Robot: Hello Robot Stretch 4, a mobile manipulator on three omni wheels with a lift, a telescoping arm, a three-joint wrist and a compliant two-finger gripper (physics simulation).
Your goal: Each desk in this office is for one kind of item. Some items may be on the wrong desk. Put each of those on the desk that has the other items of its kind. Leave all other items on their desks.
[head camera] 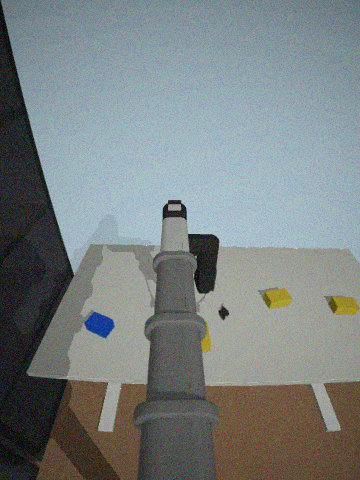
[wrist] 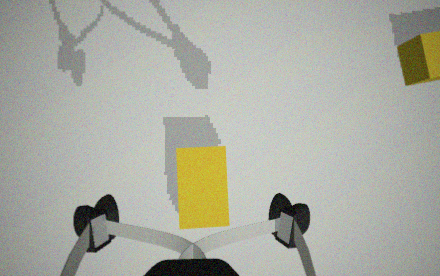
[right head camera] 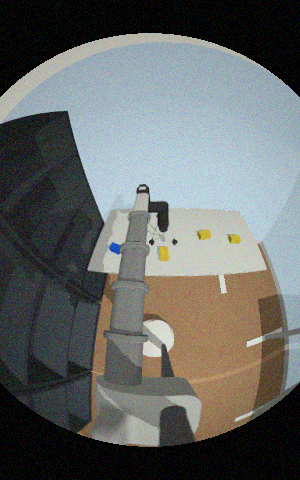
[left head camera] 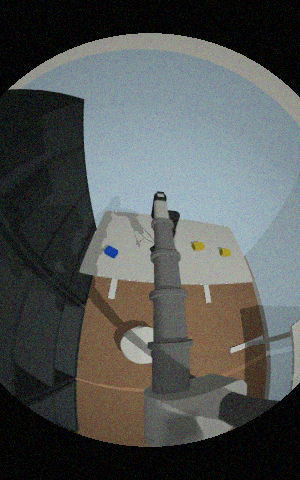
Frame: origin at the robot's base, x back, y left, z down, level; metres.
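Seen in the pictures: gripper, fingertip midpoint: (wrist: pixel 195 211) (right head camera: pixel 162 243); robot's base, link origin: (right head camera: pixel 153 336) (left head camera: pixel 140 343).
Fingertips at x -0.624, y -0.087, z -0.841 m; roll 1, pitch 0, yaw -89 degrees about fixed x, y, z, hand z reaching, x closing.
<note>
Offsets run from my fingertips to a thing's middle. Level surfaces: height alone.
A pale desk @(dz +0.149 m) (head camera: pixel 260 355) (left head camera: pixel 200 270) (right head camera: pixel 210 262) (wrist: pixel 325 130) bears three yellow blocks and a blue block. The nearest yellow block @(dz +0.126, dx -0.008, dy -0.007 m) (head camera: pixel 206 340) (right head camera: pixel 164 253) (wrist: pixel 202 187) lies near the front edge, partly behind the arm in the head view. Two more yellow blocks lie to the right, the middle one @(dz +0.126, dx -0.187, dy -0.361 m) (head camera: pixel 277 298) (left head camera: pixel 198 246) (right head camera: pixel 204 234) and the far right one @(dz +0.126, dx -0.131, dy -0.651 m) (head camera: pixel 344 305) (left head camera: pixel 225 252) (right head camera: pixel 234 239). The blue block @(dz +0.126, dx -0.062, dy +0.379 m) (head camera: pixel 99 324) (left head camera: pixel 111 251) (right head camera: pixel 115 248) lies at the left. My gripper (right head camera: pixel 163 242) (wrist: pixel 195 211) is open above the desk, its fingertips apart from the nearest yellow block.
A large dark panelled structure (head camera: pixel 25 250) (left head camera: pixel 45 200) (right head camera: pixel 40 200) stands close on the left. A round white object (left head camera: pixel 136 345) (right head camera: pixel 160 338) is below the arm, over the brown floor @(dz +0.868 m) (head camera: pixel 270 430). A pale edge (left head camera: pixel 296 345) shows at the far right.
</note>
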